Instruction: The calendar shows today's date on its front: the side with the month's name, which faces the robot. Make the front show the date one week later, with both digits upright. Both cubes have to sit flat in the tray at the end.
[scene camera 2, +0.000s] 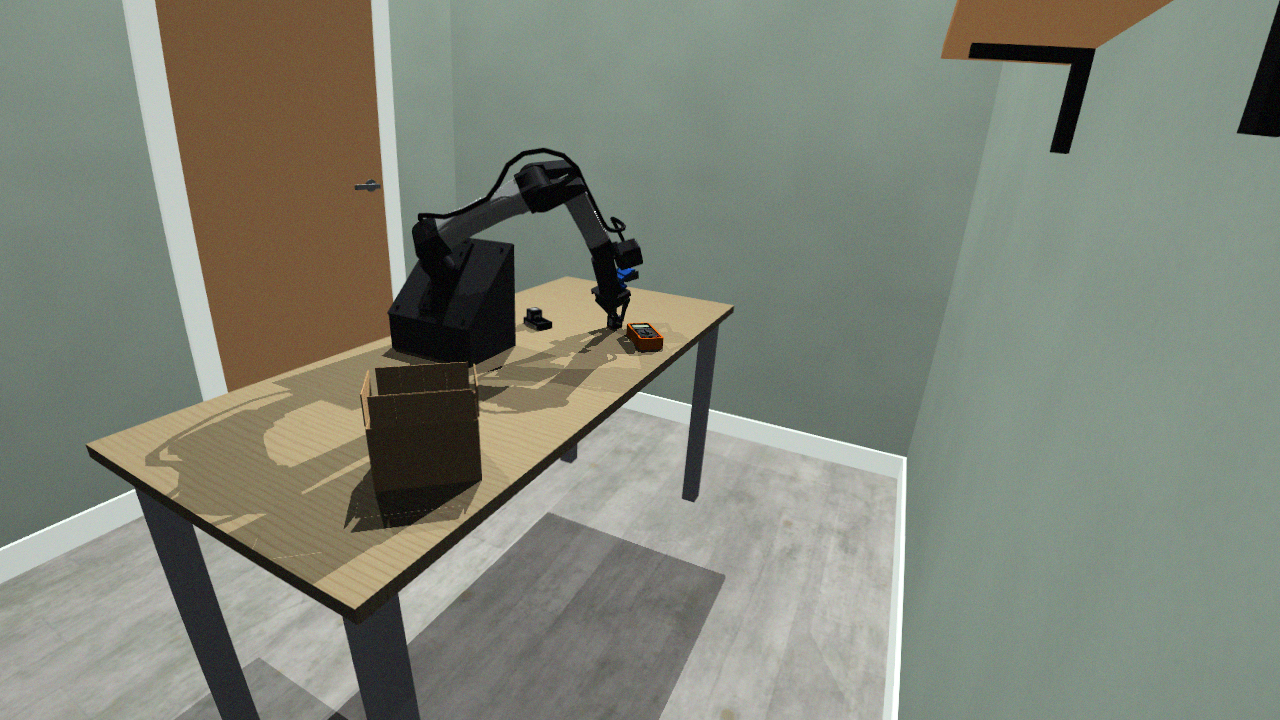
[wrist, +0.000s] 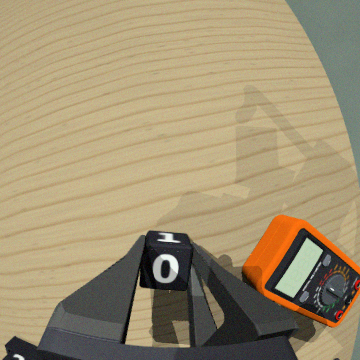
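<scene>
A black cube (wrist: 165, 267) with a white 0 on the side toward the wrist camera and a white 1 on the adjoining side is between the fingers. My gripper (scene camera 2: 614, 321) (wrist: 166, 245) points down at the table and is shut on this cube, one finger on each side. The cube is on or very close to the table; I cannot tell which. The calendar tray (scene camera 2: 542, 324) stands near the robot's base with another dark cube (scene camera 2: 534, 313) in it; its digits are too small to read. A dark corner with part of a white digit (wrist: 18, 357) shows at the wrist view's lower left.
An orange multimeter (scene camera 2: 644, 336) (wrist: 310, 272) lies close beside the gripper, toward the table's edge. An open cardboard box (scene camera 2: 425, 443) stands on the wooden table (scene camera 2: 214, 429) at the near end. The robot's black base (scene camera 2: 456, 313) stands between box and tray.
</scene>
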